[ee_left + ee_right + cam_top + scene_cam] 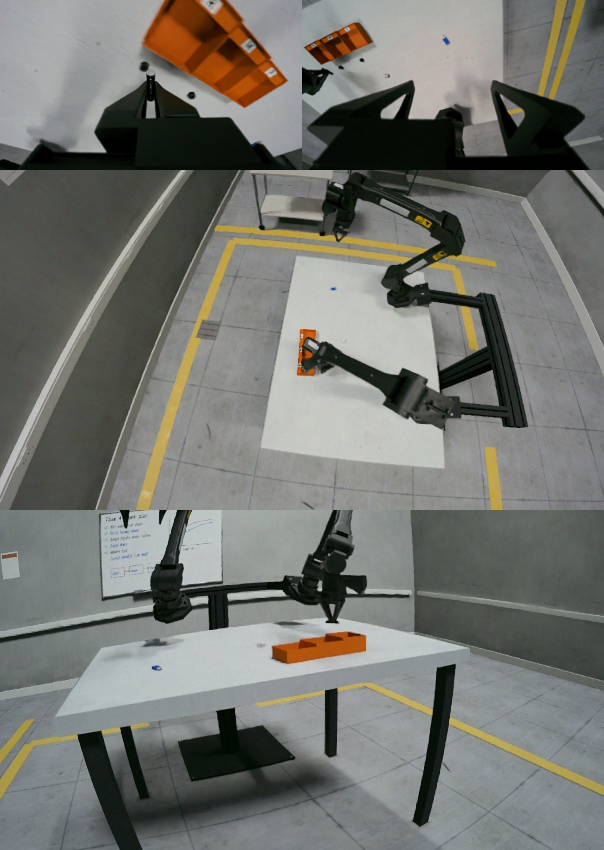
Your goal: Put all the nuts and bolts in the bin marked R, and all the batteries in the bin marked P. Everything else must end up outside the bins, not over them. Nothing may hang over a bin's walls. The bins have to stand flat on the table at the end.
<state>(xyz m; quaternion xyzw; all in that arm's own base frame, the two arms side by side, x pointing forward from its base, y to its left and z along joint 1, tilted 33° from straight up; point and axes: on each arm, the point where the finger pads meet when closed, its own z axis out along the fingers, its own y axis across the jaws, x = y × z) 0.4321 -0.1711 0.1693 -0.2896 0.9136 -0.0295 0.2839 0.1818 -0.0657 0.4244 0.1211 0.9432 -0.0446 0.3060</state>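
The orange bin lies 70 mm ahead of my left hand, 90 mm to the right of it and 60 mm below it. Round my left hand: pale part: 140 mm behind, 170 mm to the right, 70 mm below; blue item: 90 mm behind, 510 mm to the right, 70 mm below; black elongated item: right at my left hand.
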